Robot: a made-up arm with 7 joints.
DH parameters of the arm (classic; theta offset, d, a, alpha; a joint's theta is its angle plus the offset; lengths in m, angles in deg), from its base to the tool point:
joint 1: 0 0.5 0 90
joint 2: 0 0.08 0 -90
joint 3: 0 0.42 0.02 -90
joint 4: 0 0.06 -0.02 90
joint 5: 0 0.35 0 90
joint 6: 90 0.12 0.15 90
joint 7: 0 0.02 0 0
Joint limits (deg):
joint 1: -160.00..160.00
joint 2: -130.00..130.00
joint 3: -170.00..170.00
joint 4: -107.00..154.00
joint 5: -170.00..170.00
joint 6: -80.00..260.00
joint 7: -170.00..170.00
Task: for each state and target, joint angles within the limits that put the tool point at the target. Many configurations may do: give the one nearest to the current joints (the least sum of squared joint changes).
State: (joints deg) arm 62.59 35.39 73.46 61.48 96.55 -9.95 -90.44
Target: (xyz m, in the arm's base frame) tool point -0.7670 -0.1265 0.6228
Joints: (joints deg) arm 37.28 68.40 89.92 48.40 103.83 -12.54 -90.44
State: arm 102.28 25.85 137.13 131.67 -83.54 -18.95 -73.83
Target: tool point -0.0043 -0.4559 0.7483
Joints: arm 116.05 0.94 147.35 124.78 -85.75 -21.16 -73.83
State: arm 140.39 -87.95 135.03 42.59 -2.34 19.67 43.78
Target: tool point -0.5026 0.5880 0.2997
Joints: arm 107.41 -120.96 125.08 58.71 3.57 18.00 43.78
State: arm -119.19 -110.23 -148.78 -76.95 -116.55 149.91 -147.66
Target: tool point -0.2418 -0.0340 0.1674
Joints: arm -129.03 -111.96 -157.02 -95.92 -109.01 156.06 -147.66
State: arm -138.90 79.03 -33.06 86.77 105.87 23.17 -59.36
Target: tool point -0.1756 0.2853 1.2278
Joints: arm -125.66 48.04 -35.51 59.99 108.45 15.70 -59.36
